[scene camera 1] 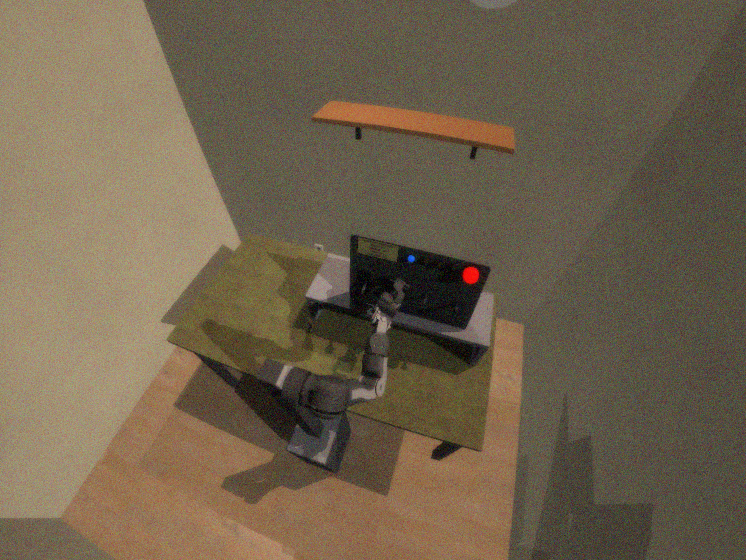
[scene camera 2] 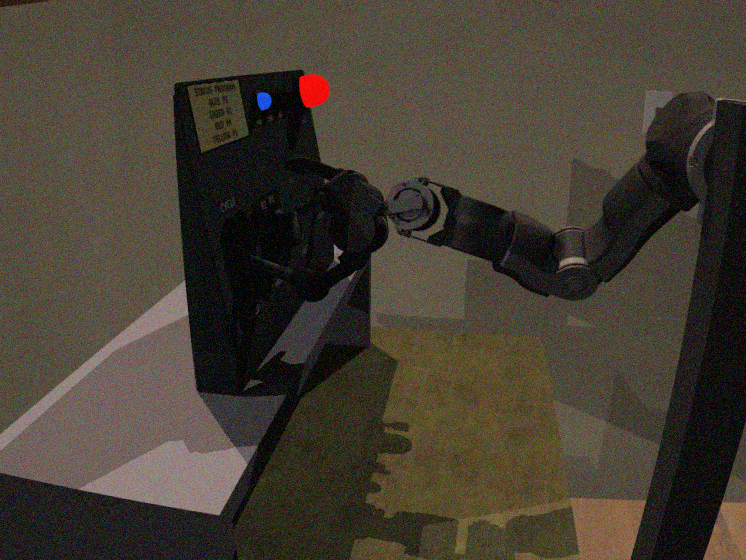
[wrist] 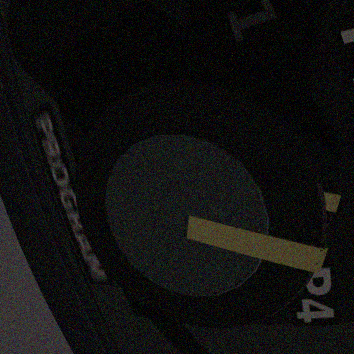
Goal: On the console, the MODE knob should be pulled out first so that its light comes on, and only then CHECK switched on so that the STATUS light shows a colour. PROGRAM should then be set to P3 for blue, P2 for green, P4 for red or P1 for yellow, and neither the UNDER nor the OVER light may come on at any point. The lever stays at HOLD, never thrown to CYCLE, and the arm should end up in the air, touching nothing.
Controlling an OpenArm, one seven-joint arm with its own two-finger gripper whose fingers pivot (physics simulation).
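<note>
The black console (scene camera 1: 442, 295) (scene camera 2: 207, 180) shows a small blue light (scene camera 1: 410, 258) (scene camera 2: 263, 100) and a large red light (scene camera 1: 470, 275) (scene camera 2: 313, 90). Their captions are unreadable. In the wrist view, the round PROGRAM knob (wrist: 185, 200) fills the middle; its yellow pointer (wrist: 255, 243) ends beside the P4 label (wrist: 317, 297), just below a yellow tick (wrist: 332, 202). My gripper (scene camera 2: 307, 223) is open, close to the console face, in front of the PROGRAM knob; contact cannot be judged. The lever's ball (scene camera 2: 308, 286) stands out below the CYCLE label (scene camera 2: 227, 204). MODE and CHECK cannot be made out.
The console stands on a pale riser (scene camera 1: 482, 322) (scene camera 2: 138, 415) on the green table (scene camera 1: 439, 397) (scene camera 2: 476, 421). A yellowish card (scene camera 1: 377, 248) (scene camera 2: 218, 115) is at its upper left. The lever is close beside my lower finger in scene camera 2. An orange shelf (scene camera 1: 415, 123) hangs above.
</note>
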